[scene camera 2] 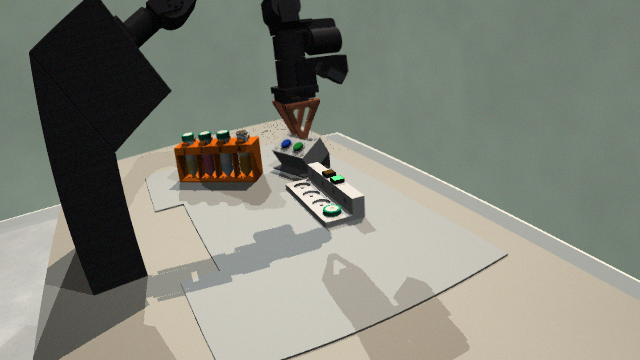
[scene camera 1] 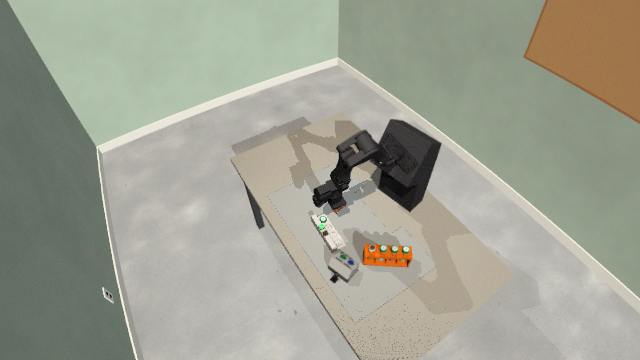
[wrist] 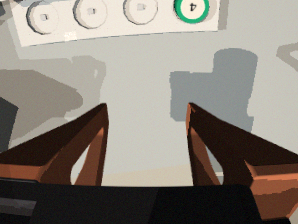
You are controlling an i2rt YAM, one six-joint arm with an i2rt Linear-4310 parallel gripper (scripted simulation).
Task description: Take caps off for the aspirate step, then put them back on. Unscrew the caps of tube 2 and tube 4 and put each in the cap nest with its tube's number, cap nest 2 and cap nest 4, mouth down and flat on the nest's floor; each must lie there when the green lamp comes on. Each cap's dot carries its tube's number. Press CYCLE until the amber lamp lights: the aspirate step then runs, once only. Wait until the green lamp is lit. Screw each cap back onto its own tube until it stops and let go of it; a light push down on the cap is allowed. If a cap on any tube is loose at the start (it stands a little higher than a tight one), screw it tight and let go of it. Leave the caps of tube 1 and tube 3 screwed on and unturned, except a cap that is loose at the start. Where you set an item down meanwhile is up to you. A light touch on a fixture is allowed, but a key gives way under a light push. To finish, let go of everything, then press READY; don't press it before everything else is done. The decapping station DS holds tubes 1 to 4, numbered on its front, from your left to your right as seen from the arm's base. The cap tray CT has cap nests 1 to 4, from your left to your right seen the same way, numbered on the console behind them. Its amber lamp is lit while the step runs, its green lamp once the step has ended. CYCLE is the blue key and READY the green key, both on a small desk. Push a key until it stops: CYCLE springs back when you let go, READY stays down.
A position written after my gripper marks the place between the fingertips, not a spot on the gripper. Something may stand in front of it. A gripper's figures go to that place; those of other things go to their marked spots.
Labels:
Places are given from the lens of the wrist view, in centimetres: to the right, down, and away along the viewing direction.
my gripper (wrist: 147,112): 0, 0, 13
grey mat (wrist: 236,73): 12, -5, 29

